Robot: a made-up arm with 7 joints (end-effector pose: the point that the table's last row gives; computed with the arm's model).
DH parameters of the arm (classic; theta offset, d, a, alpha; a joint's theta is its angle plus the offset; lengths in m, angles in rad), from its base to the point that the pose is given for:
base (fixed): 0 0 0 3.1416
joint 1: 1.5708 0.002 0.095 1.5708
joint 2: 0 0.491 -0.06 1.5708
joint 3: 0 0.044 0.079 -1.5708
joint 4: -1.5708 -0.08 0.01 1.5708
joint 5: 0 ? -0.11 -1.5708
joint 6: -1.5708 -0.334 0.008 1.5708
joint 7: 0.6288 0 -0.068 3.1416
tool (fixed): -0.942 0.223 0 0
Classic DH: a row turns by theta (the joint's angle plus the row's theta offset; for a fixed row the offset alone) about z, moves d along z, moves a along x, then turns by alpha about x.
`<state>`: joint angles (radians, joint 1 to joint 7).
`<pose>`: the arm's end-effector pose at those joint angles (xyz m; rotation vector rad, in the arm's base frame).
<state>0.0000 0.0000 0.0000 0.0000 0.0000 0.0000 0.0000</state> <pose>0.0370 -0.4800 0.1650 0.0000 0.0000 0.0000</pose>
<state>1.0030 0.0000 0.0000 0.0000 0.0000 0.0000 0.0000</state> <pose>-0.3848 -0.2893 0.1650 0.0000 0.0000 -1.0030</pose>
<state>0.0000 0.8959 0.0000 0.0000 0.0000 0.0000 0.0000</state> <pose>0.0370 -0.4659 -0.1983 0.8959 0.0000 0.0000</pose>
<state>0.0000 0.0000 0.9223 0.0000 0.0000 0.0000 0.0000</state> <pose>0.5714 -0.6656 0.1650 0.0000 0.0000 0.9223</pose>
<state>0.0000 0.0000 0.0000 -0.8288 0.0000 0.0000 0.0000</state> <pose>0.0370 -0.2707 0.3949 -0.8288 0.0000 0.0000</pose>
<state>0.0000 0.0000 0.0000 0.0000 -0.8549 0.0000 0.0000</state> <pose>0.0803 -0.4800 -0.1560 0.0000 -0.8549 0.0000</pose>
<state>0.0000 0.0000 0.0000 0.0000 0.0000 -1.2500 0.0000</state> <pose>0.0370 -0.2362 0.0569 -1.2500 0.0000 0.0000</pose>
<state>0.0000 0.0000 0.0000 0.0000 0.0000 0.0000 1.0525</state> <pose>0.0094 -0.4175 0.1650 0.0000 0.0000 -1.0525</pose>
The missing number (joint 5, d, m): -0.319
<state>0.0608 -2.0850 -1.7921 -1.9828 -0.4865 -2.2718 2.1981</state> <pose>0.1642 0.0474 -0.5356 1.2582 -0.5467 -1.4332</pose>
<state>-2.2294 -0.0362 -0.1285 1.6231 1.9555 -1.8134 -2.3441</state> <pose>0.1473 0.4853 -0.0702 0.1558 0.2000 0.1152</pose>
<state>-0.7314 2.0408 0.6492 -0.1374 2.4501 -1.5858 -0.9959</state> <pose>0.7529 0.1667 -0.1204 0.6846 0.5714 -2.1883</pose>
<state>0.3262 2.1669 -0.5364 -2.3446 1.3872 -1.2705 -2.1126</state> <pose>0.3438 -0.3415 0.2877 -1.0563 -1.9065 -1.7858</pose>
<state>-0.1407 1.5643 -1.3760 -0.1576 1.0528 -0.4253 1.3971</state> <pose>0.3223 -0.5144 0.2251 -0.2358 2.3658 -0.5077</pose>
